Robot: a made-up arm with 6 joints.
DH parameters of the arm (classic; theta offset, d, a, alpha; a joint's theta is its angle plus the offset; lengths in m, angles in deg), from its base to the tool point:
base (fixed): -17.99 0 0.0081 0
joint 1: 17.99 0.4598 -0.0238 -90
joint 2: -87.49 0 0.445 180
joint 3: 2.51 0.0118 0.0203 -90
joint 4: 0 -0.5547 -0.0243 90
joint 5: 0 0.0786 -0.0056 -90
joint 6: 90 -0.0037 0.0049 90
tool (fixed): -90 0.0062 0 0
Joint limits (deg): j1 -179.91..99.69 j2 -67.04..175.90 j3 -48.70..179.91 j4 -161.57..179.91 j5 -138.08..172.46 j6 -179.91..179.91
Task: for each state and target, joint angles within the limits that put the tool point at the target. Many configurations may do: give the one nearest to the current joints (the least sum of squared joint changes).
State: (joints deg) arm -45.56 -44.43 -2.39 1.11 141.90 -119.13
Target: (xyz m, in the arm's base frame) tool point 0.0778 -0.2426 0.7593
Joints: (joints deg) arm -51.18 -44.68 -47.11 -5.70 142.28 -118.34
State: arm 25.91 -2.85 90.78 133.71 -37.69 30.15
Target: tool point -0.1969 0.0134 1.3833
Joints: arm 2.45 10.20 120.80 140.29 -38.56 30.52
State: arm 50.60 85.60 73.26 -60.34 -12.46 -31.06
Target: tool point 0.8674 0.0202 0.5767
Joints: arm 3.77 48.45 37.43 -57.72 -12.04 -31.47
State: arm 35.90 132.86 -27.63 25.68 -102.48 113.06
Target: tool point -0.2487 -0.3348 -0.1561
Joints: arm 40.06 161.47 -1.97 29.49 -102.80 113.02
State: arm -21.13 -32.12 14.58 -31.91 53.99 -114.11
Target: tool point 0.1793 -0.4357 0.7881
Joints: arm -59.21 -11.11 -18.13 -30.40 53.95 -114.27
